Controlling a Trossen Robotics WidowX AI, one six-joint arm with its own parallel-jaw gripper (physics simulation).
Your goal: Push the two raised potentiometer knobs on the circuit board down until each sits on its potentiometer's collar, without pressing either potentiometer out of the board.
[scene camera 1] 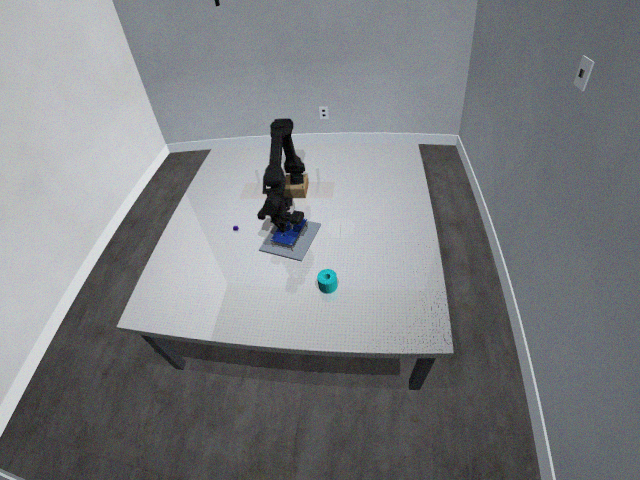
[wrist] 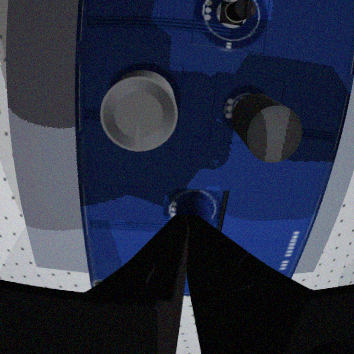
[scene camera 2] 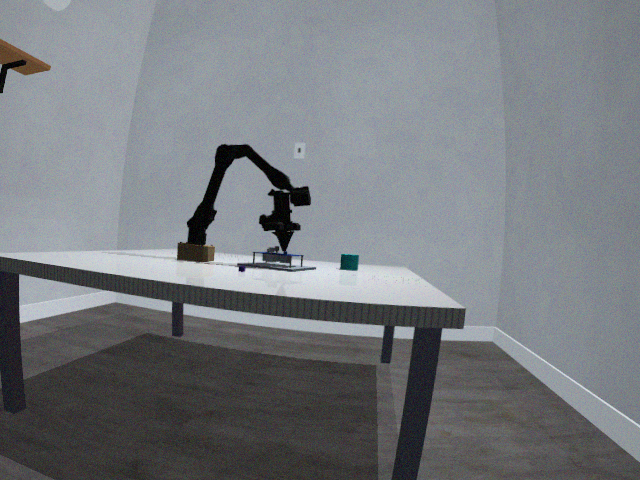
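Observation:
You'd see my gripper and a potentiometer knob in the pictures here, and the wrist view has my gripper in it as well.

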